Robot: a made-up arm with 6 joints.
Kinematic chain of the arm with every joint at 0, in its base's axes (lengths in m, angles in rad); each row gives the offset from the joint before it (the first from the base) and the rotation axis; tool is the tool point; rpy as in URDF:
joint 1: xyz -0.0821 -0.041 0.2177 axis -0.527 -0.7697 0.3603
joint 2: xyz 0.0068 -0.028 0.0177 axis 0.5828 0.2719 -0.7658
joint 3: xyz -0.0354 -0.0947 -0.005 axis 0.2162 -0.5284 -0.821
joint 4: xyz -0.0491 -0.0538 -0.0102 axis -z
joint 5: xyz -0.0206 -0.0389 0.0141 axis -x
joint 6: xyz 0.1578 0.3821 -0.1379 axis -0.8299 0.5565 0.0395
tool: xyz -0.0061 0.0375 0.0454 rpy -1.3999 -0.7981 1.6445
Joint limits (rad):
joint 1: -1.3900..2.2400
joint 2: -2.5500..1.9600
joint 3: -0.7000..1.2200
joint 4: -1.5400..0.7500
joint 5: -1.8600..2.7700
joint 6: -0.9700..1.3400
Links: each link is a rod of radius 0.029 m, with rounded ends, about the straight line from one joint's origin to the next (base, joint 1, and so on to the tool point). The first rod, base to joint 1, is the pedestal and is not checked.
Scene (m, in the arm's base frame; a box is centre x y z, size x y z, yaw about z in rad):
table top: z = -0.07
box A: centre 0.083 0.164 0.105 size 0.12 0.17 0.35 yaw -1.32
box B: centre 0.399 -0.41 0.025 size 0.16 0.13 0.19 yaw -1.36
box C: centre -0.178 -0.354 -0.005 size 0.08 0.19 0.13 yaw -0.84
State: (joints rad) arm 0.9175 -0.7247 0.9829 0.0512 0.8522 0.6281
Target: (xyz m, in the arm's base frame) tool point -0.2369 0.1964 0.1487
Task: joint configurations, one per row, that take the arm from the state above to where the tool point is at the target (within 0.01 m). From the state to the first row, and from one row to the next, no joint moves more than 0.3 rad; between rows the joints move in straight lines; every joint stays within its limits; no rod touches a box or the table.
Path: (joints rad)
1: 0.8186 -0.6933 1.0619 0.2841 0.6847 0.7180
2: 0.7197 -0.6619 1.1410 0.5171 0.5172 0.8079
3: 0.6208 -0.6304 1.2200 0.7500 0.3497 0.8977
4: 0.7680 -0.7502 1.1812 0.4634 0.0987 0.7334
5: 0.9152 -0.8700 1.1424 0.1769 -0.1523 0.5691
6: 1.0624 -0.9898 1.1037 -0.1097 -0.4033 0.4048

